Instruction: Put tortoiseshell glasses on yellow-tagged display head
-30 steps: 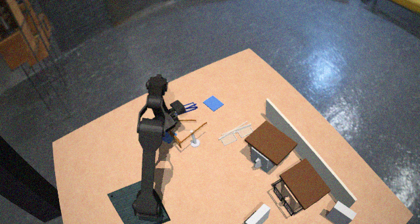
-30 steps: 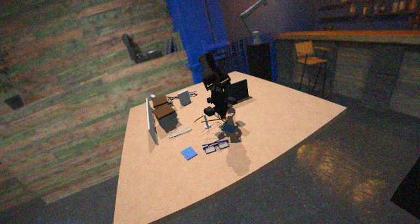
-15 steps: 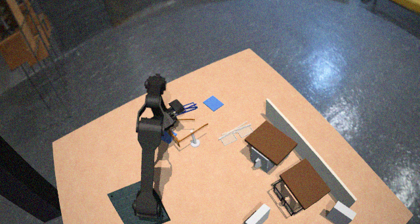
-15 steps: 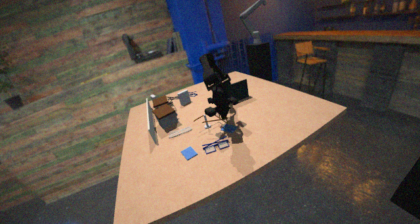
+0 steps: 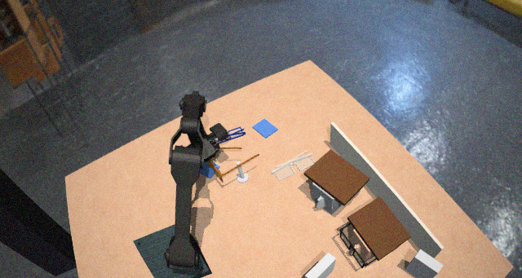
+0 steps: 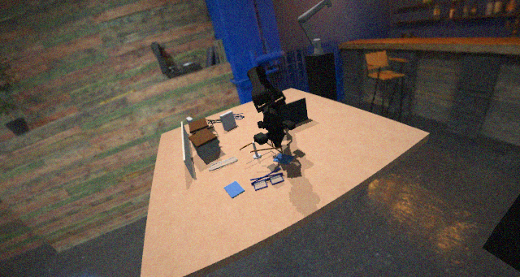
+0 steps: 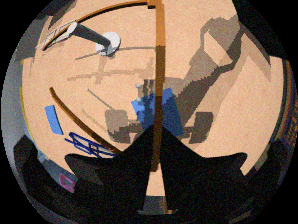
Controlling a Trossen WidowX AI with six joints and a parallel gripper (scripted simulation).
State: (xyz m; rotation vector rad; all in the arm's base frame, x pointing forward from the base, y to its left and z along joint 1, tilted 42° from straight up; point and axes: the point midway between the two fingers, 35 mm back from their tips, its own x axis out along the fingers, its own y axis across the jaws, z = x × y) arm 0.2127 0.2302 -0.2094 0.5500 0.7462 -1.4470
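Now: gripper tip 90 mm to the left of the short grey post, 80 mm short of it and 40 mm above it. From my gripper tip the other things lie so: grey display head: 330 mm to the right, 270 mm ahead; then long upright panel: 440 mm to the right, 410 mm ahead, 10 mm below.
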